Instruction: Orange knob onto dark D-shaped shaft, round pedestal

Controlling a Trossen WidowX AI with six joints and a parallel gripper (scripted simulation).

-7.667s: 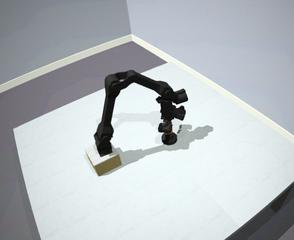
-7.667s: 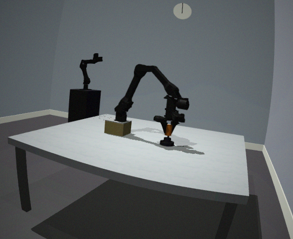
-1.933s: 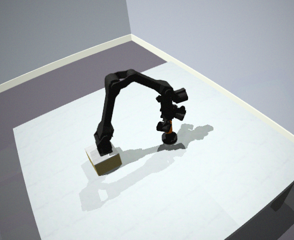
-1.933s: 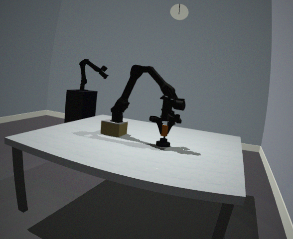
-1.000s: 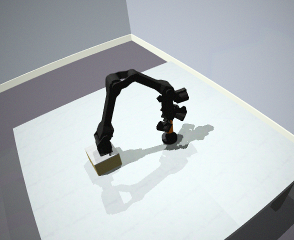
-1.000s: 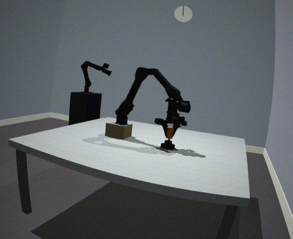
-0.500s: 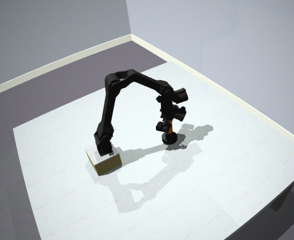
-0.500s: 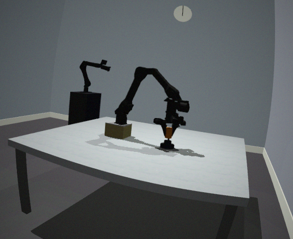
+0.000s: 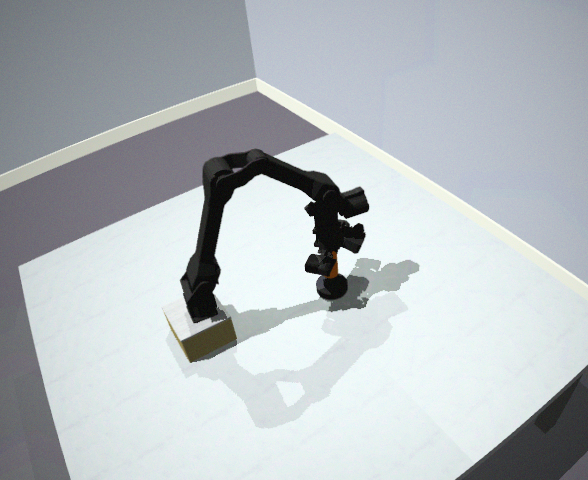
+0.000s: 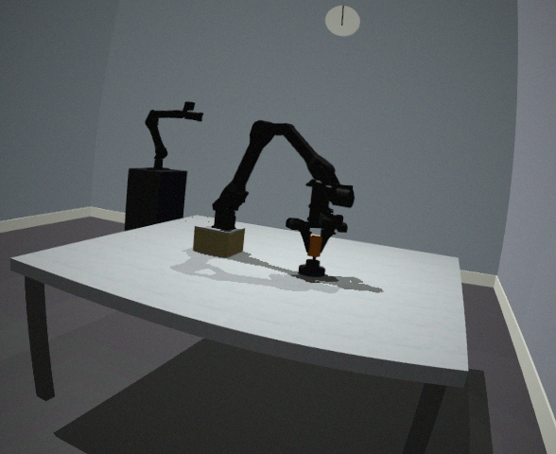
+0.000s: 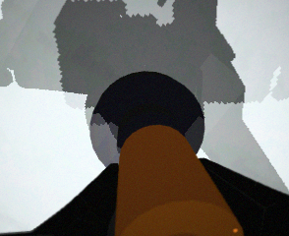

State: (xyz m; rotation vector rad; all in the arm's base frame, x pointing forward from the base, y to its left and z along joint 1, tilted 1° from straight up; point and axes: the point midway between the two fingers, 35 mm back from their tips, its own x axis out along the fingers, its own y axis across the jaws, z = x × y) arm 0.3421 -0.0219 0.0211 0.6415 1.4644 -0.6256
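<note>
The orange knob lies 20 mm above my gripper tip. The rest, counted from my gripper tip: dark round pedestal (40 mm below).
</note>
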